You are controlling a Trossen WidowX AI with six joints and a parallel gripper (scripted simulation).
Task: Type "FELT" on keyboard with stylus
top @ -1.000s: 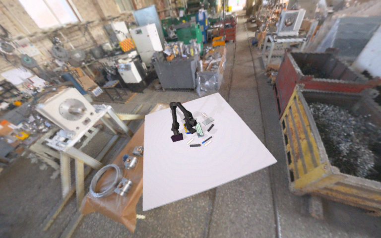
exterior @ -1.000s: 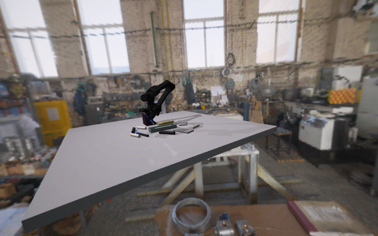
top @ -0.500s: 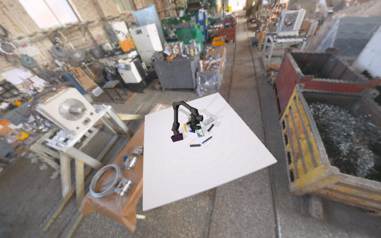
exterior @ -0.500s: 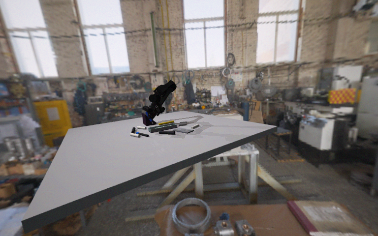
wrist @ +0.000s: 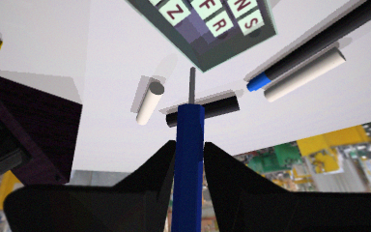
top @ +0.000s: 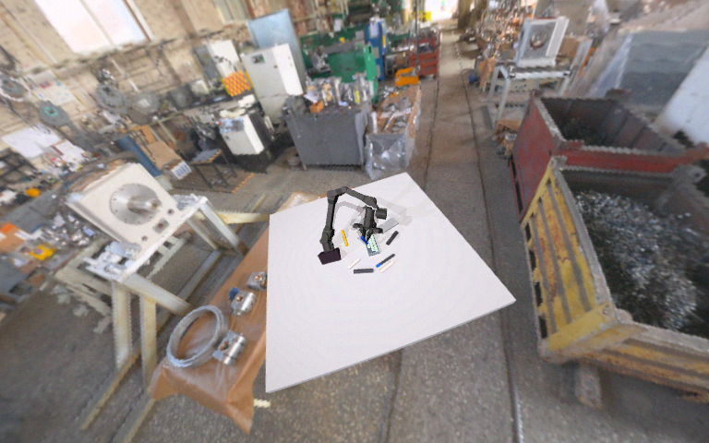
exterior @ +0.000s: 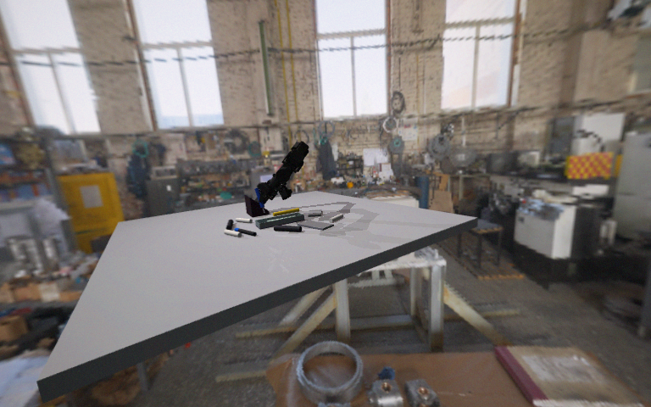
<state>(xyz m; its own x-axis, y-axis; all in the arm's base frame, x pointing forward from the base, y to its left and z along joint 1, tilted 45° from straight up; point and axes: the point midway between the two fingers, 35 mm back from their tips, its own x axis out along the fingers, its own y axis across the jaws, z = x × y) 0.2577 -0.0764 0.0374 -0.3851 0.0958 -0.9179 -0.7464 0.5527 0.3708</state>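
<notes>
The stylus tip is 1 cm ahead of my gripper tip, 1 cm to the left of it and 4 cm below it. The rest, counted from my gripper tip: blue-tipped black pen (7 cm ahead, 11 cm to the right, 10 cm below); then blue stylus (1 cm below); then yellow pencil (13 cm behind, 17 cm to the left, 10 cm below).
</notes>
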